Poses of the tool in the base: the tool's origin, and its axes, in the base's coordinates. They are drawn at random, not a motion.
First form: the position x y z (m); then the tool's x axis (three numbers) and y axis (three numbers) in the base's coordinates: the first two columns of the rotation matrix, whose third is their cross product.
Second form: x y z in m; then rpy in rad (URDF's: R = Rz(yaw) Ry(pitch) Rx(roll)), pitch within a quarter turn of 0, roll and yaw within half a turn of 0. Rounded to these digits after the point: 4 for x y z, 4 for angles.
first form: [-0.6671 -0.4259 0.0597 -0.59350 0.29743 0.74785 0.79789 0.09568 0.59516]
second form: [-0.6671 -0.4259 0.0597 2.0298 -0.8448 2.6770]
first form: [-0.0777 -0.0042 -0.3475 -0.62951 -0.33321 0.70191 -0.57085 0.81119 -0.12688]
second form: [-0.0777 -0.0042 -0.3475 -2.9625 -0.7781 -2.6548]
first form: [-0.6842 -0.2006 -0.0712 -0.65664 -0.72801 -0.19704 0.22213 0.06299 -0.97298]
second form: [-0.6842 -0.2006 -0.0712 -1.4477 0.1983 -2.3047]
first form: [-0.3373 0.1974 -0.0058 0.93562 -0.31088 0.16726 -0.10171 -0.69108 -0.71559]
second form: [-0.3373 0.1974 -0.0058 -2.3294 -0.1680 -0.3208]
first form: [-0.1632 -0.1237 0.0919 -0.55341 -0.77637 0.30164 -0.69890 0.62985 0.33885]
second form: [-0.1632 -0.1237 0.0919 2.7782 -0.3064 -2.1901]
